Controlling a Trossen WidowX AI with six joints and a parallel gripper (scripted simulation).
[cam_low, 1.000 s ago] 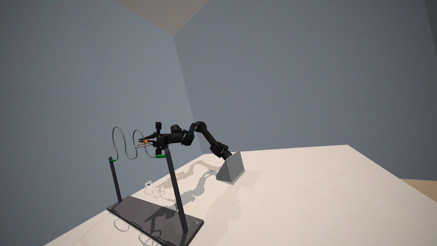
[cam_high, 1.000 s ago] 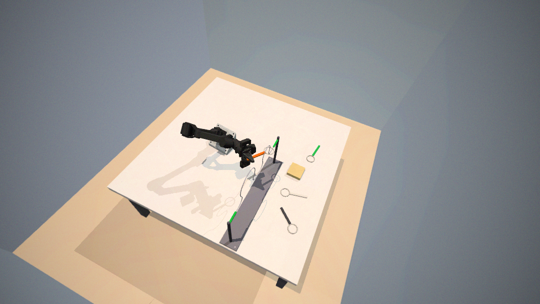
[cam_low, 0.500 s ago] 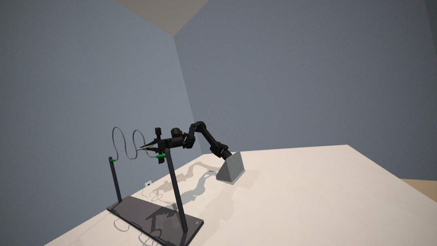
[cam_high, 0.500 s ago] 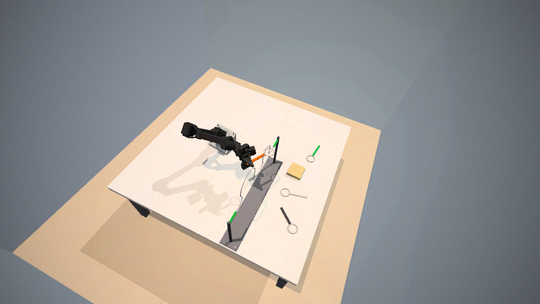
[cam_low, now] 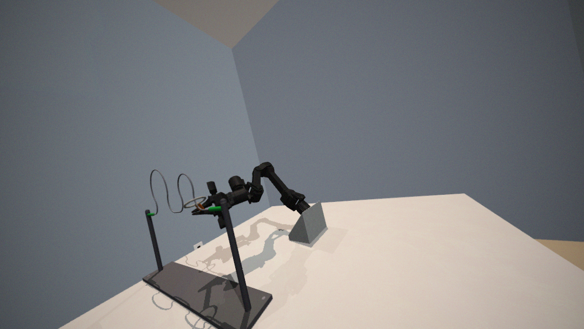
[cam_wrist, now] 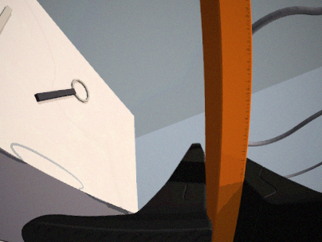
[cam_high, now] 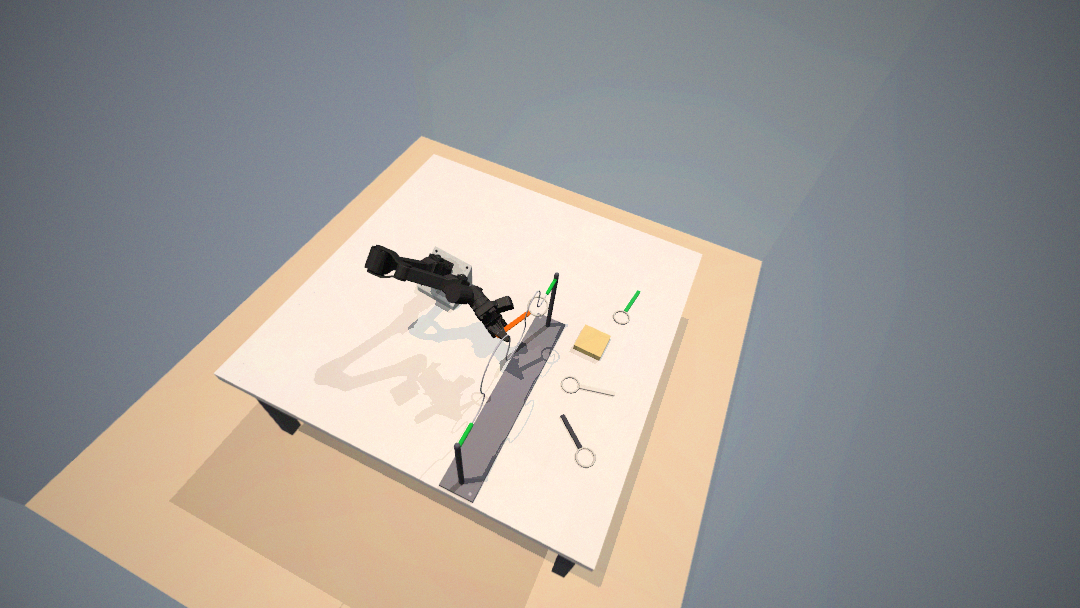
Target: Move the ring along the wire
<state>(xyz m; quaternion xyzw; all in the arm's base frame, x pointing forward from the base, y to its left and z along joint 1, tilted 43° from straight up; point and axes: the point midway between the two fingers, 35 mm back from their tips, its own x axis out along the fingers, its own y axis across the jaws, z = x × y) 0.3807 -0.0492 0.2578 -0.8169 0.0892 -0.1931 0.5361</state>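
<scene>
Now: the ring with orange handle 90 mm to the left of my gripper tip and 30 mm above it. Also, from my gripper tip: white-handled ring (230 mm ahead, 120 mm to the left, 250 mm below); black-handled ring (300 mm ahead, 60 mm to the right, 250 mm below); tan block (180 mm ahead, 290 mm to the left, 250 mm below).
</scene>
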